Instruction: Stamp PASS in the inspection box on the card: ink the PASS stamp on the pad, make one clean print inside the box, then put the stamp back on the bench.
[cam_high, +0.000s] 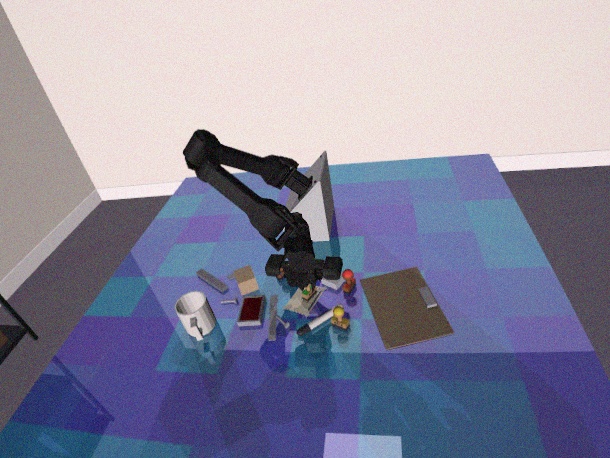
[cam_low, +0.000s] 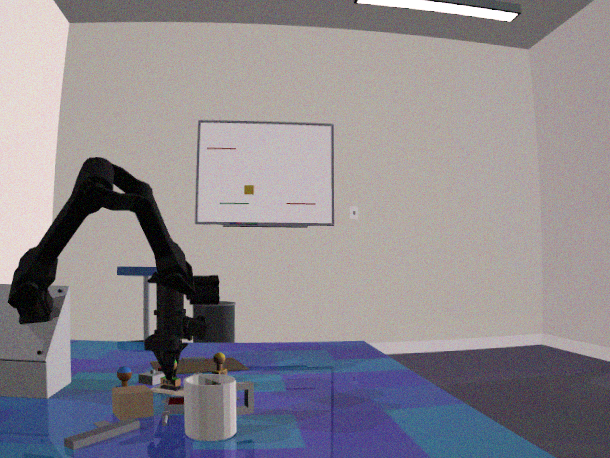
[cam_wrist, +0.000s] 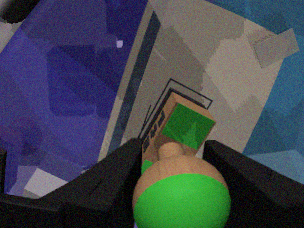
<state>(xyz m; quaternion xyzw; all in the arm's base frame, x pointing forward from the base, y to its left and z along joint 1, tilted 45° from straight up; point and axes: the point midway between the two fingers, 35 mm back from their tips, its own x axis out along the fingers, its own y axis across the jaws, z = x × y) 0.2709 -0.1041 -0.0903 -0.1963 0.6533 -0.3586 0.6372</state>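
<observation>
Right now my gripper tip is right at the green-knobbed stamp. Round my gripper tip: grey nut block: 4 cm behind, 7 cm to the left, 1 cm below; then marker: 10 cm ahead, 1 cm to the left, 1 cm below; then card: 1 cm ahead, 1 cm to the right, 2 cm below.
</observation>
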